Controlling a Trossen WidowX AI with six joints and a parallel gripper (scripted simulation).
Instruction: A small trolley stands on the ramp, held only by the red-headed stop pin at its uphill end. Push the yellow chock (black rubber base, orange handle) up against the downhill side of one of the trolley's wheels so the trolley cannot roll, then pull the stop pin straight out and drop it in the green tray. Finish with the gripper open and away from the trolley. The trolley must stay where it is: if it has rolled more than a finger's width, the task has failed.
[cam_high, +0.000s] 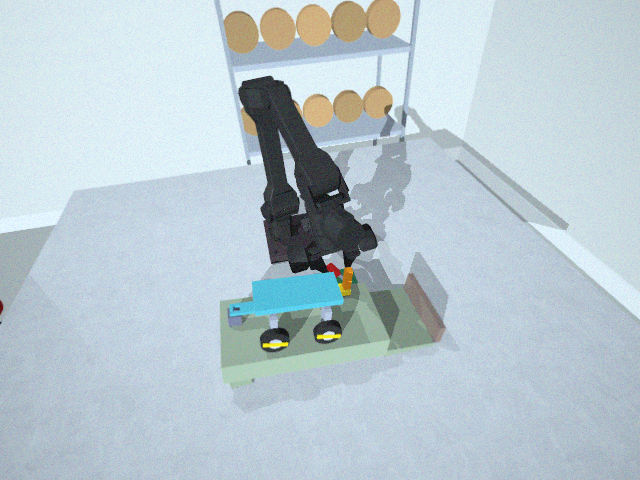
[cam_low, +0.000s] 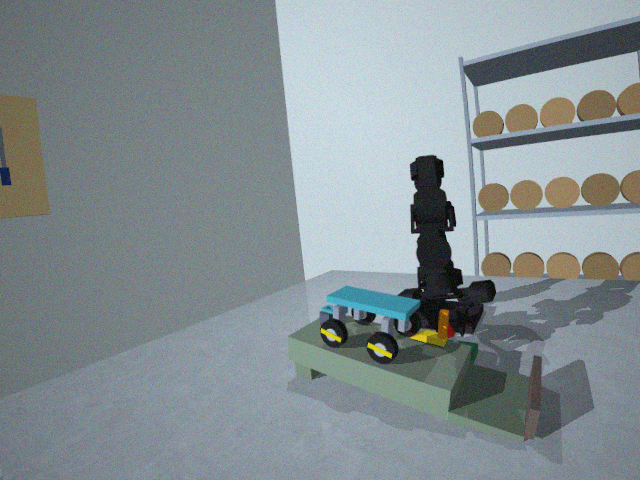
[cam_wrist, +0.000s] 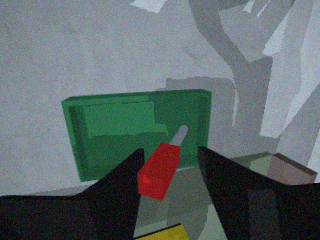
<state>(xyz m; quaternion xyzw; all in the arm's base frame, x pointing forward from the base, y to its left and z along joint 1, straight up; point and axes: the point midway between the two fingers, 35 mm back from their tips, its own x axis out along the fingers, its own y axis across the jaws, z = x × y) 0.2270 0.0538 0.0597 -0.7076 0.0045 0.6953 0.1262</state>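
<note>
Right now the red-headed stop pin is right at my gripper tip. Round my gripper tip: yellow chock: 6 cm ahead, 3 cm to the right, 4 cm above; then green ramp: 10 cm ahead, 13 cm to the right; then green tray: 2 cm to the right, 5 cm below.
</note>
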